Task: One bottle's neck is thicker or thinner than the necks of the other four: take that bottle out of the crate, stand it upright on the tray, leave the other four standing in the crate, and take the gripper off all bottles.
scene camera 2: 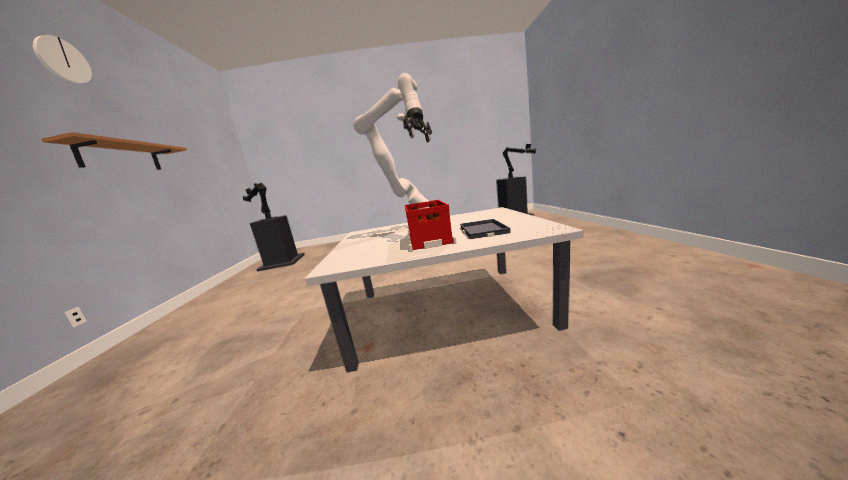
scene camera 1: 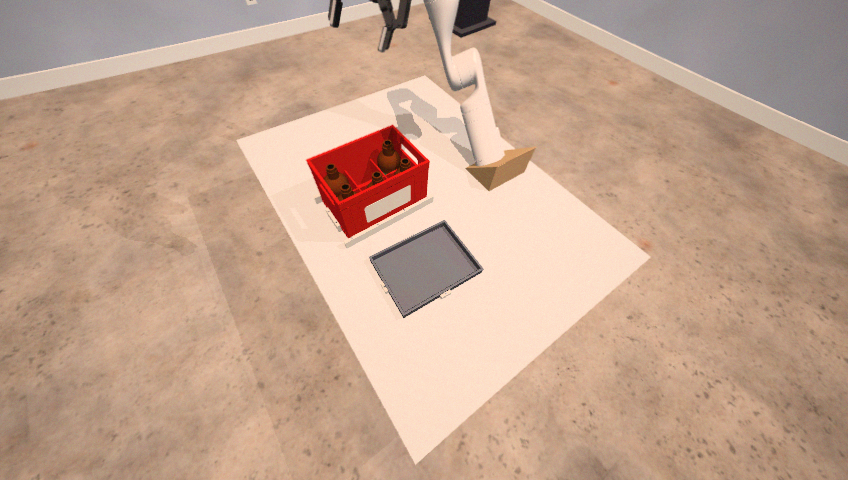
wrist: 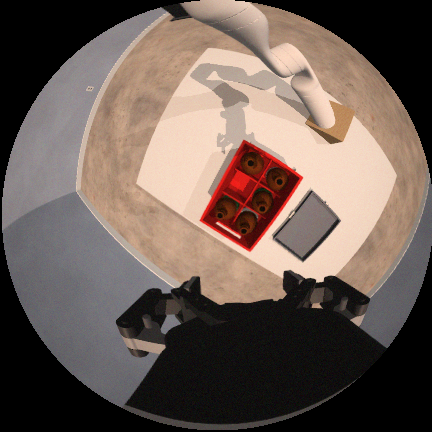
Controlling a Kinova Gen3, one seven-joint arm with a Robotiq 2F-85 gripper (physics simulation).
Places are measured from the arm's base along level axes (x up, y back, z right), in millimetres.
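Pixels of known places: gripper, fingertip midpoint: point(scene camera 2: 420, 139) point(scene camera 1: 357, 39) point(wrist: 242, 283); arm's base, link origin: point(scene camera 1: 489, 160) point(wrist: 323, 118).
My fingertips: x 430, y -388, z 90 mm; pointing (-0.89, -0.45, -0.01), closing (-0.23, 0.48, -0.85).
Observation:
For each thing: its top centre in the pictures, then the offset to it from my fingertips. "pt": a spot on its surface instead. Level surfaces: height alone.
- red crate, top centre: point(wrist: 248, 199) point(scene camera 1: 368, 160) point(scene camera 2: 424, 204) dx -300, dy -3, dz +29 mm
- dark grey tray, surface spot: point(scene camera 1: 425, 267) point(wrist: 307, 228) pt dx -470, dy -26, dz -254 mm
- white table, surface height: dx -475 mm
- pale strip, surface spot: point(scene camera 1: 389, 224) pt dx -468, dy -20, dz -75 mm
A red crate point(scene camera 1: 419, 182) point(scene camera 2: 429, 233) point(wrist: 276, 213) stands on the table. Several brown bottles stand in its compartments: one point(scene camera 1: 388, 160) point(wrist: 251, 162) in a corner beside the empty compartment, the others point(wrist: 277, 178) point(wrist: 262, 201) point(wrist: 225, 208) point(wrist: 246, 223) in the remaining ones. The necks are too small in these views to tell which differs. A dark grey tray point(scene camera 1: 425, 267) point(scene camera 2: 484, 227) point(wrist: 307, 225) lies beside the crate, with no bottle on it. My gripper point(scene camera 1: 360, 26) point(scene camera 2: 419, 137) point(wrist: 242, 283) is open and empty, high above the crate and apart from all bottles.
The arm's base stands on a wooden wedge block point(scene camera 1: 512, 169) point(wrist: 345, 122) at the edge of the white table point(scene camera 1: 535, 267) point(scene camera 2: 368, 255). A pale strip point(scene camera 1: 389, 224) lies along the crate's tray side. Two black pedestals point(scene camera 2: 273, 237) point(scene camera 2: 511, 193) with small dark arms stand behind the table.

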